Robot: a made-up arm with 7 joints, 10 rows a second.
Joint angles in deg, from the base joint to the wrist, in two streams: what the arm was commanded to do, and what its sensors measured. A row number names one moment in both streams.
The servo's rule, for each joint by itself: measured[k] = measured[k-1] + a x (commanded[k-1-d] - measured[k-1]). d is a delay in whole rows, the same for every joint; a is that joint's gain. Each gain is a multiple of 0.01, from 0.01 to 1. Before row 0 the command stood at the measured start. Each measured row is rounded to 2 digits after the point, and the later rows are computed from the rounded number. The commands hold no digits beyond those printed.
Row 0, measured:
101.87 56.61 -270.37 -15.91 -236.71 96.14 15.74
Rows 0 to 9, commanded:
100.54 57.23 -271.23 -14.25 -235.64 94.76 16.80
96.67 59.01 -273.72 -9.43 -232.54 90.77 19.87
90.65 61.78 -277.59 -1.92 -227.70 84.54 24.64
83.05 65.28 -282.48 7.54 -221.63 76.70 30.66
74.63 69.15 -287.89 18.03 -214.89 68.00 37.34
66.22 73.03 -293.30 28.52 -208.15 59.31 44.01
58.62 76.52 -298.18 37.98 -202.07 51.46 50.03
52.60 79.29 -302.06 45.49 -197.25 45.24 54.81
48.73 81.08 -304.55 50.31 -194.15 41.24 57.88
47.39 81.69 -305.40 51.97 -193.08 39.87 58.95
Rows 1 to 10, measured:
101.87 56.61 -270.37 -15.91 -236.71 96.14 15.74
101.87 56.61 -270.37 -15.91 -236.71 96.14 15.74
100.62 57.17 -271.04 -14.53 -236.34 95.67 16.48
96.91 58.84 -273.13 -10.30 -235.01 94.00 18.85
91.03 61.52 -276.61 -3.34 -232.45 90.78 22.90
83.53 64.94 -281.19 5.69 -228.66 85.99 28.33
75.16 68.77 -286.42 15.93 -223.84 79.87 34.64
66.76 72.65 -291.79 26.38 -218.35 72.88 41.20
59.11 76.17 -296.77 36.01 -212.65 65.60 47.38
52.99 79.01 -300.90 43.88 -207.26 58.68 52.58
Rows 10 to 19, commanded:
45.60 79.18 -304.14 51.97 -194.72 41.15 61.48
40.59 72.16 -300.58 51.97 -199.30 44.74 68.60
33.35 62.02 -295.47 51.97 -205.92 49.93 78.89
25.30 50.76 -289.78 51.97 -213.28 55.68 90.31
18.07 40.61 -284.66 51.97 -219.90 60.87 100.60
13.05 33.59 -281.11 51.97 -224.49 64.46 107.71
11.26 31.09 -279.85 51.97 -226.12 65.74 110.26
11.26 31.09 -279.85 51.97 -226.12 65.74 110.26
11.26 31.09 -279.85 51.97 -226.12 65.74 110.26
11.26 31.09 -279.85 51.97 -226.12 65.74 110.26
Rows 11 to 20, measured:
48.99 80.89 -303.75 49.22 -202.67 52.75 56.29
47.49 81.62 -305.04 51.50 -199.31 48.37 58.15
45.71 79.40 -304.34 51.89 -197.70 45.92 60.48
40.90 72.81 -301.41 51.96 -198.26 45.52 66.16
33.80 62.99 -296.78 51.97 -200.94 47.02 75.07
25.81 51.86 -291.32 51.97 -205.26 49.96 85.74
18.53 41.62 -286.13 51.97 -210.38 53.67 96.14
13.38 34.31 -282.21 51.97 -215.32 57.34 104.24
11.39 31.38 -280.37 51.97 -219.10 60.20 108.45
11.27 31.12 -279.96 51.97 -221.56 62.08 109.72

